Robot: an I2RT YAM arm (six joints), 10 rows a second.
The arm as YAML. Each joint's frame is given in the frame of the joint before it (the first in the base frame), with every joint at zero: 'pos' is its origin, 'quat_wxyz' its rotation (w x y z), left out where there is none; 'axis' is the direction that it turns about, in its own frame. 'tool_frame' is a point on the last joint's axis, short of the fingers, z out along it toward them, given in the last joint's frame.
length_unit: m
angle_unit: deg
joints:
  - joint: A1
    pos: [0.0, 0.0, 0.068]
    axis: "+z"
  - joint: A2
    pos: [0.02, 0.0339, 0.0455]
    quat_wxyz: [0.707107, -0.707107, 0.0, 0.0]
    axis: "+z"
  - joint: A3
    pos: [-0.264, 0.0, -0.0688]
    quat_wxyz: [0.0, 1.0, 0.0, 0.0]
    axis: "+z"
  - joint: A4
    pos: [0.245, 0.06, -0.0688]
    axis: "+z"
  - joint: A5
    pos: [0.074, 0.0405, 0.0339]
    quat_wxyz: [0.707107, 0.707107, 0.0, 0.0]
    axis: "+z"
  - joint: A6
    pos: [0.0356, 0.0, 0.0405]
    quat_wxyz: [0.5, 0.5, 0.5, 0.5]
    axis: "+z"
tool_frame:
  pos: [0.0, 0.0, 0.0]
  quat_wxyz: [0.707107, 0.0, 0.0, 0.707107]
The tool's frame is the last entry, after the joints.
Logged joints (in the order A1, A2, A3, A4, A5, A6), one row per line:
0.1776, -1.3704, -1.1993, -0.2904, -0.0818, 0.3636
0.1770, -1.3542, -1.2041, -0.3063, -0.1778, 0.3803
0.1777, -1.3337, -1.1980, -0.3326, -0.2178, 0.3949
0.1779, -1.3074, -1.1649, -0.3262, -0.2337, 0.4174
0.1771, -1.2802, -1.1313, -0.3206, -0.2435, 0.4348
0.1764, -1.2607, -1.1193, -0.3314, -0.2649, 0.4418
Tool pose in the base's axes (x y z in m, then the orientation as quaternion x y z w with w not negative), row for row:
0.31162, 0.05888, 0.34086, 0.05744, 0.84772, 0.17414, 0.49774
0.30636, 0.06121, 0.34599, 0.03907, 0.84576, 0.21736, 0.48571
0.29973, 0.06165, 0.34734, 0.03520, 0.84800, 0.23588, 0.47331
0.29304, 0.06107, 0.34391, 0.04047, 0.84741, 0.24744, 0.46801
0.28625, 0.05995, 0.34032, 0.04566, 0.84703, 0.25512, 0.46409
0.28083, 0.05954, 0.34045, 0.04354, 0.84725, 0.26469, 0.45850
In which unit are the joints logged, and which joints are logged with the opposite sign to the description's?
The joints are logged in radians. Opposite sign: A2, A3.
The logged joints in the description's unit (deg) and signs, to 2 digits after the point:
10.18, 78.52, 68.71, -16.64, -4.69, 20.83
10.14, 77.59, 68.99, -17.55, -10.19, 21.79
10.18, 76.42, 68.64, -19.06, -12.48, 22.63
10.19, 74.91, 66.74, -18.69, -13.39, 23.92
10.15, 73.35, 64.82, -18.37, -13.95, 24.91
10.11, 72.23, 64.13, -18.99, -15.18, 25.31

